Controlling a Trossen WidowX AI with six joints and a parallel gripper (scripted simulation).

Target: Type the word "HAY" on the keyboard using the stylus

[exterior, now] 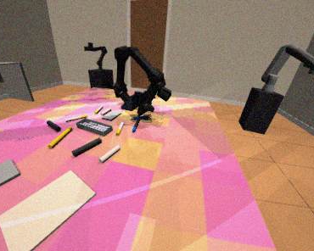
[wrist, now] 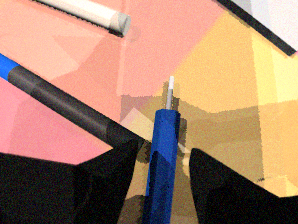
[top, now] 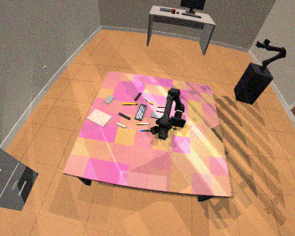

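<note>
My gripper tip is now 1 cm short of the blue stylus, 1 cm to the left of it and 2 cm above it. Round my gripper tip: yellow marker 34 cm ahead, 23 cm to the right, 2 cm below; then blue-tipped pen 10 cm ahead, 4 cm to the left, 2 cm below; then white sheet 56 cm ahead, 2 cm to the left, 3 cm below.
</note>
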